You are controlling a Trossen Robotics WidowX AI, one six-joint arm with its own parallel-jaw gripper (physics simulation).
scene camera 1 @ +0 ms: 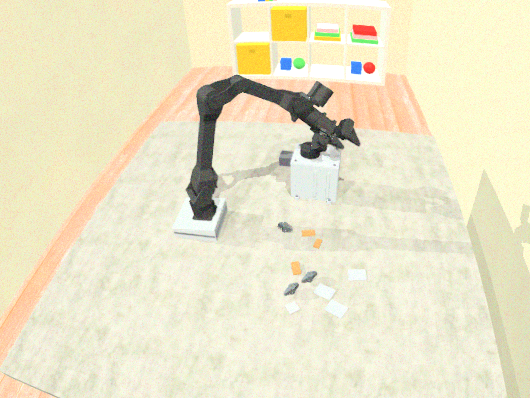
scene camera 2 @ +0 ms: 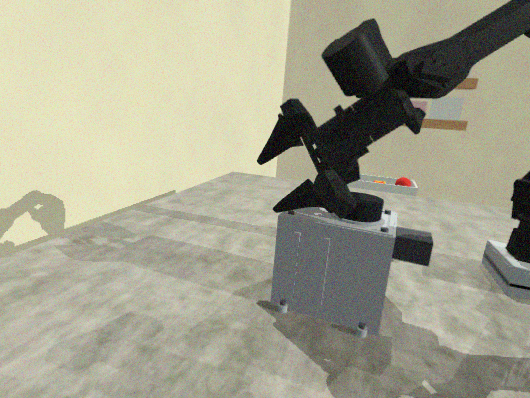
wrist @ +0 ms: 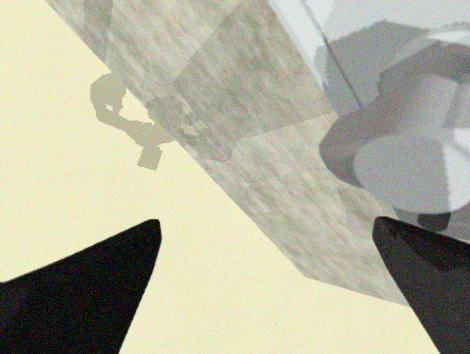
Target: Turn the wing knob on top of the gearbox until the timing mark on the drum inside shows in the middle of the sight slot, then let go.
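Seen in the pictures: gripper, fingertip midpoint: (scene camera 1: 351,146) (scene camera 2: 265,185) (wrist: 266,228); arm's base, origin of the base link: (scene camera 1: 204,213).
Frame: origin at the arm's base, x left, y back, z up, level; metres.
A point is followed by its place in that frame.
Note:
The pale grey gearbox (scene camera 1: 315,180) @[x 0.164, y -0.315, z 0.035 m] (scene camera 2: 332,270) @[x 0.288, y -0.306, z 0.027 m] stands upright on the mat, with a black round cylinder (scene camera 1: 309,150) @[x 0.208, y -0.289, z 0.117 m] (scene camera 2: 368,207) @[x 0.257, y -0.275, z 0.112 m] on its top. A pale grey, rounded, lobed shape (wrist: 405,170) @[x 0.225, y -0.356, z 0.120 m] at the right of the wrist view looks like part of the wing knob; its full outline is hidden. My gripper (scene camera 1: 350,145) @[x 0.252, y -0.421, z 0.118 m] (scene camera 2: 267,186) @[x 0.252, y -0.421, z 0.118 m] (wrist: 266,228) @[x 0.252, y -0.421, z 0.118 m] is open and empty, tilted over the box top. Its lower finger is low beside the cylinder and its upper finger is well above; contact cannot be told. The sight slot and timing mark cannot be made out.
A dark block (scene camera 1: 286,158) @[x 0.210, y -0.216, z 0.076 m] (scene camera 2: 414,246) @[x 0.253, y -0.212, z 0.069 m] juts from the gearbox side. Orange pieces (scene camera 1: 308,233) @[x 0.008, y -0.316, z -0.041 m], dark grey winged pieces (scene camera 1: 309,276) @[x -0.164, y -0.342, z -0.021 m] and white tiles (scene camera 1: 336,309) @[x -0.242, y -0.425, z -0.045 m] lie on the mat (scene camera 1: 200,325) @[x -0.351, y -0.097, z -0.048 m]. A tray (scene camera 2: 405,189) with a red ball stands behind the gearbox in scene camera 2.

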